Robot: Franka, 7 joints.
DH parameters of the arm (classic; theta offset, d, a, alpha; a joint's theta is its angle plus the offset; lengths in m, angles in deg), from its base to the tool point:
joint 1: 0 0.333 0 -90
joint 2: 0 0 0 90
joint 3: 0 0.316 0.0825 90
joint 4: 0 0 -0.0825 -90
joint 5: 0 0.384 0 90
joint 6: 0 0 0.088 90
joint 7: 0 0.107 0 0
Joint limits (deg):
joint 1: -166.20..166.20
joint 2: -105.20..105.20
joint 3: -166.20..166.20
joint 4: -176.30..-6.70
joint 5: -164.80..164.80
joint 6: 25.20..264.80
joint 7: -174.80..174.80
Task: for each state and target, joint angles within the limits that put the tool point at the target. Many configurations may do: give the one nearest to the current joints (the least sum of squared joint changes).
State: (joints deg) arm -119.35 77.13 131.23 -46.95 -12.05 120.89 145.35
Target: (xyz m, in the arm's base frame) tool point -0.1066 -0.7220 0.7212
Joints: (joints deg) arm -123.36 79.59 131.69 -42.98 -12.08 122.49 145.35
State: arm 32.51 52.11 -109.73 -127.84 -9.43 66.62 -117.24
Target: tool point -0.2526 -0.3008 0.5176
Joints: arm 2.79 29.02 -133.59 -124.70 -16.71 78.34 -117.24
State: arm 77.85 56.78 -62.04 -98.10 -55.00 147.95 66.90
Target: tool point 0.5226 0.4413 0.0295
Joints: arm 77.91 76.67 -47.02 -85.31 -54.46 151.80 66.90
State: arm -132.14 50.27 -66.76 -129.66 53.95 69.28 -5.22
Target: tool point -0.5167 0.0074 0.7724
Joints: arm -129.60 2.20 -66.65 -76.23 68.41 69.67 -5.22
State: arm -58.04 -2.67 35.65 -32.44 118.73 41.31 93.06
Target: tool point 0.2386 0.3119 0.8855
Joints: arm -63.70 -24.87 56.98 -62.47 102.86 33.83 93.06
